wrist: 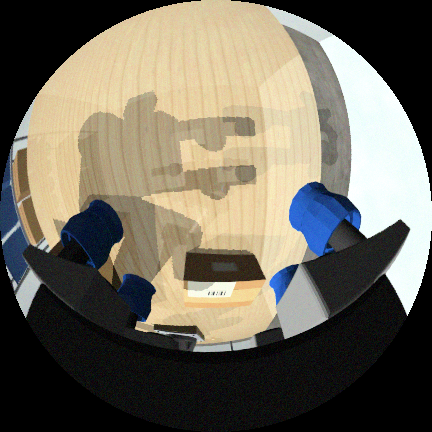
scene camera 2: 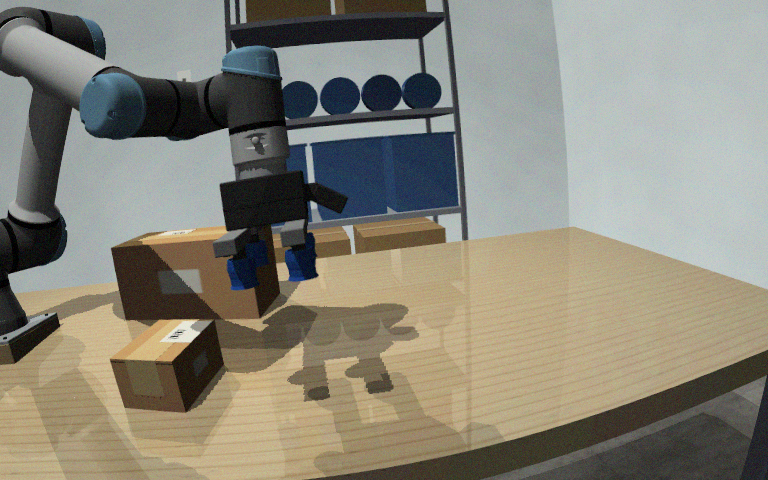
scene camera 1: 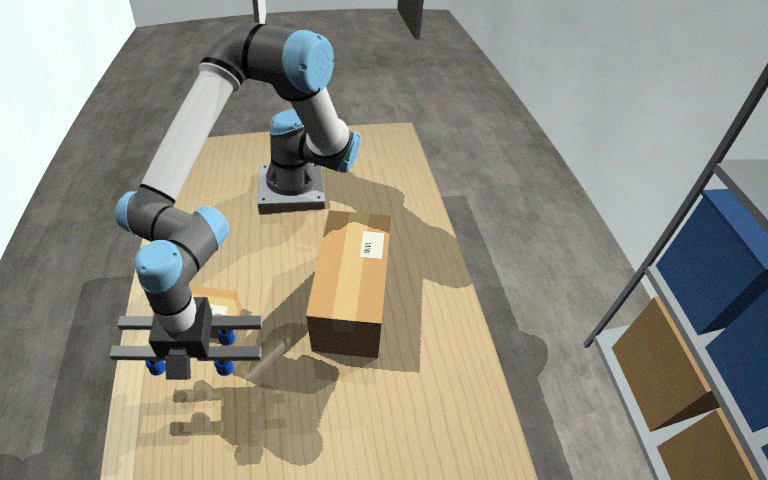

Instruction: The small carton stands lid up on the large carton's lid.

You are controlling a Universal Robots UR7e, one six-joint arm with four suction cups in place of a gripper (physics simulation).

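Frame: origin at the arm's base, x right, y back, z down, level; centimetres.
Where they show: hand, its tool point: (wrist: pixel 206 261) (scene camera 2: pixel 278 270); arm's base, origin of its link: (wrist: pixel 180 337) (scene camera 1: pixel 290 180).
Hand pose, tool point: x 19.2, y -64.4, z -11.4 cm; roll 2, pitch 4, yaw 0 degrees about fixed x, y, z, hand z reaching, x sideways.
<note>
Each offset is from my tool point to the centre of the thing. Level surfaces: height alone.
The small carton @(dz +11.0, dx +1.5, dy +17.2 cm) (scene camera 1: pixel 229 301) (scene camera 2: pixel 148 346) (wrist: pixel 246 296) stands on the table with its taped, labelled lid up, apart from the large carton. The large carton @(dz +6.9, dx -34.5, dy +20.7 cm) (scene camera 1: pixel 344 283) (scene camera 2: pixel 186 257) (wrist: pixel 106 270) stands on the table with its lid up; no carton is on that lid. My gripper (scene camera 1: pixel 190 352) (scene camera 2: pixel 273 267) (wrist: pixel 210 245) hangs above the table with its blue cups pointing down, open, with no carton on the cups. It partly hides the small carton in scene view 1. In scene view 2 it is higher than the small carton and to its right, overlapping the large carton's right end.
The arm's base plate (scene camera 1: pixel 291 203) (scene camera 2: pixel 35 335) is bolted to the wooden table @(dz +14.7 cm) (scene camera 1: pixel 441 418) (scene camera 2: pixel 566 316) (wrist: pixel 200 60), behind the large carton in scene view 1. A shelf rack (scene camera 1: pixel 679 220) (scene camera 2: pixel 456 141) with blue bins, round blue items and cartons stands beyond the table.
</note>
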